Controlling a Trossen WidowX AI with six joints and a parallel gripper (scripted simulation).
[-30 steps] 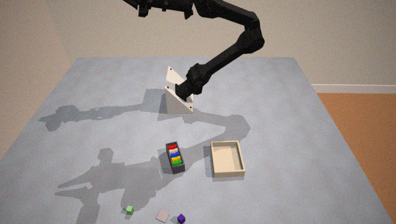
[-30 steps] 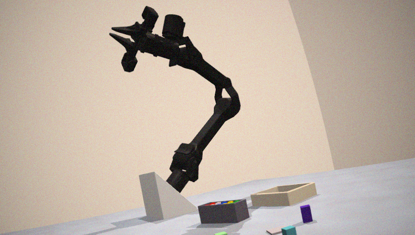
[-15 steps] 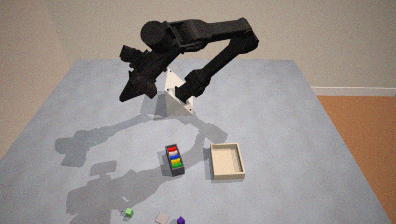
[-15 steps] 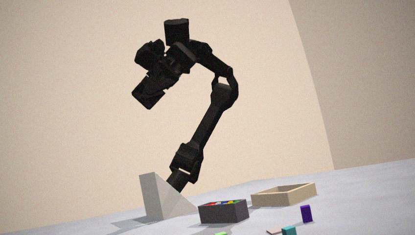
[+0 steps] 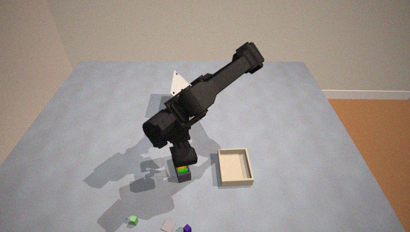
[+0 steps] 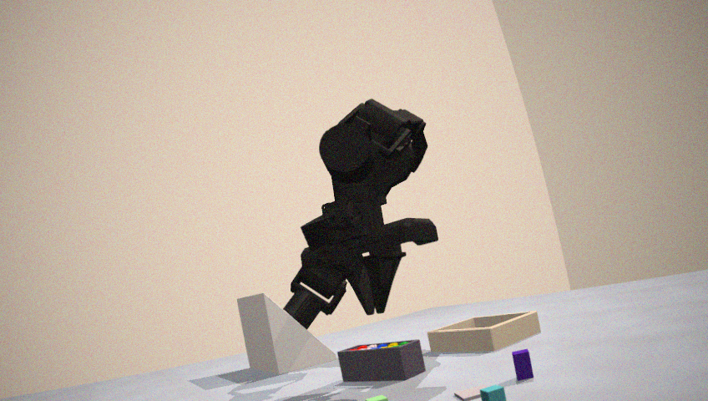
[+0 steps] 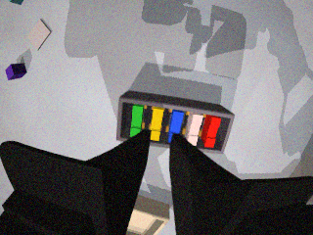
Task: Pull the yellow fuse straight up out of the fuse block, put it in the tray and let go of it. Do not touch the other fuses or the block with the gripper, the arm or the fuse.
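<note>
Now: gripper tip 1 cm to the right of the yellow fuse and 6 cm above it. Also, from my gripper tip: green fuse: 2 cm ahead, 1 cm to the left, 6 cm below; pale fuse: 3 cm behind, 6 cm below; blue fuse: 2 cm behind, 6 cm below.
</note>
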